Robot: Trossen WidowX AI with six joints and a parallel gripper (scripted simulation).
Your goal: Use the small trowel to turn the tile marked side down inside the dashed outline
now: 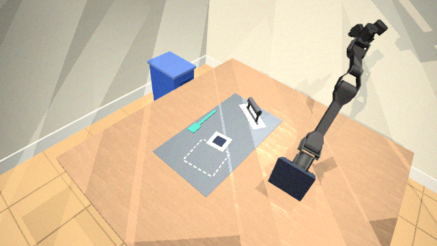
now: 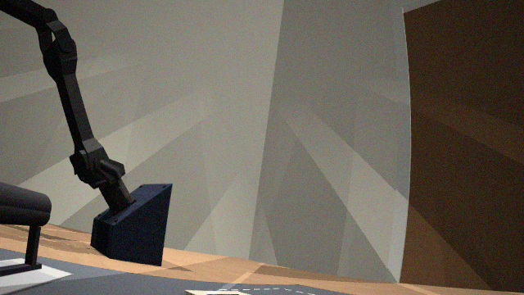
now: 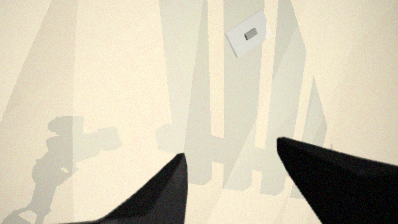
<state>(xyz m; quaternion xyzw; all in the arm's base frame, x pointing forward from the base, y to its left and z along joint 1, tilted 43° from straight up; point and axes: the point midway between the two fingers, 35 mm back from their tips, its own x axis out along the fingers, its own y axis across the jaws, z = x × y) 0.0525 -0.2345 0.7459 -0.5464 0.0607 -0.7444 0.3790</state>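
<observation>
Right now the small trowel is 53 cm to the left of my gripper tip, 45 cm below it and 28 cm ahead of it. Round my gripper tip: white tile (79 cm to the left, 48 cm below, 28 cm ahead); then grey mat (74 cm to the left, 51 cm below, 30 cm ahead); then teal flat tool (77 cm to the left, 48 cm below, 44 cm ahead).
</observation>
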